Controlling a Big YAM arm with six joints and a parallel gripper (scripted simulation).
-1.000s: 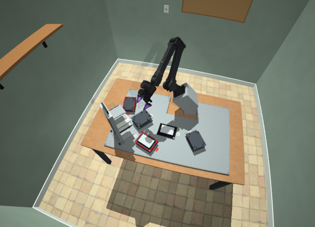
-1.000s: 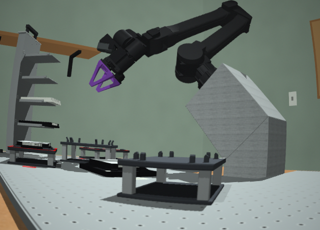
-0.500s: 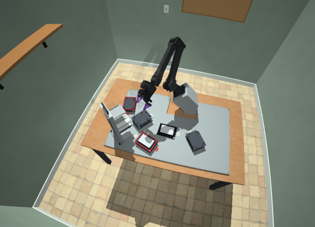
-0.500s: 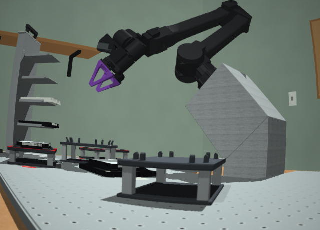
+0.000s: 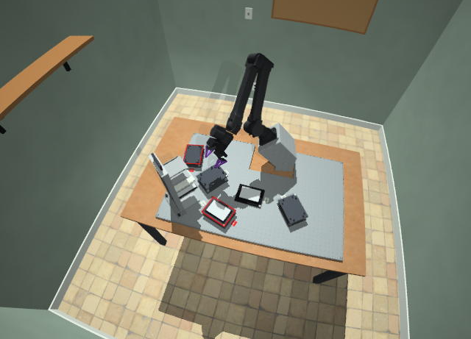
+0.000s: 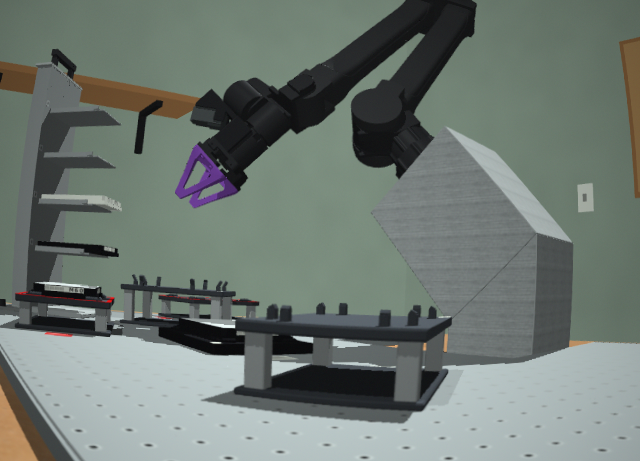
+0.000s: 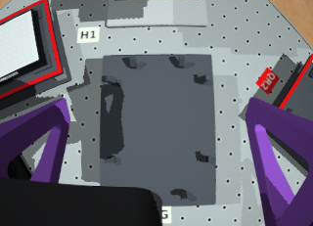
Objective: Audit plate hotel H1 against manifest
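Right now my hand is 13 cm short of the white well plate, 15 cm to the left of it and 1 cm above it. The rest, counted from my hand: regrip nest 1 cm ahead, 15 cm below; RG deck label 6 cm behind, 8 cm to the left, 20 cm below; QR2 deck label 7 cm behind, 16 cm to the right, 20 cm below.
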